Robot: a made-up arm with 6 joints.
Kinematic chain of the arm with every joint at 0, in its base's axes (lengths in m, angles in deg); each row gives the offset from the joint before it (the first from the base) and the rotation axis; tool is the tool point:
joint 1: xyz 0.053 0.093 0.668 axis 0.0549 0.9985 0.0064
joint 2: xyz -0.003 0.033 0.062 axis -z
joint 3: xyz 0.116 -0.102 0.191 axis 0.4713 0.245 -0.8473
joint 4: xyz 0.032 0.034 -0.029 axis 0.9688 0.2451 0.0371
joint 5: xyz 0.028 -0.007 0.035 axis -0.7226 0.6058 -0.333
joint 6: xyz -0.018 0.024 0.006 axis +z
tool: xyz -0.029 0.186 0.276
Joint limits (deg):
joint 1: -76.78..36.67
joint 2: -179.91..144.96
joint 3: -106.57..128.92
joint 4: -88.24..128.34
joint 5: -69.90..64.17
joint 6: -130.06..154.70
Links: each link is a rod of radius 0.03 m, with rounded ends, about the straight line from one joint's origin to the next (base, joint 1, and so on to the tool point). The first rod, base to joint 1, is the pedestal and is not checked.
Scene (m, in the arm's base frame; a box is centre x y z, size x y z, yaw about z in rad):
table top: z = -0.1
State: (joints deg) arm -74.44 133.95 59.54 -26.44 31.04 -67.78
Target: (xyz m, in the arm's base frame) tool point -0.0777 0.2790 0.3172
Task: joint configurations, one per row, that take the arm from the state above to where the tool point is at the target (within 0.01 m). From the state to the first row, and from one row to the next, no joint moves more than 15 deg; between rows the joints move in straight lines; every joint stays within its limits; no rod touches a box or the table.
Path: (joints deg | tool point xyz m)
1: -71.17 136.15 72.76 -28.74 37.67 -67.79 | -0.3446 -0.0127 0.2303
2: -67.91 138.35 85.98 -31.05 44.29 -67.80 | -0.2923 0.0790 0.2124
3: -64.64 140.56 99.20 -33.35 50.92 -67.80 | -0.2285 0.1658 0.2231
4: -61.38 142.76 112.42 -35.66 57.54 -67.81 | -0.1554 0.2356 0.2599
5: -58.11 144.96 125.64 -37.96 64.17 -67.82 | -0.0777 0.2790 0.3172

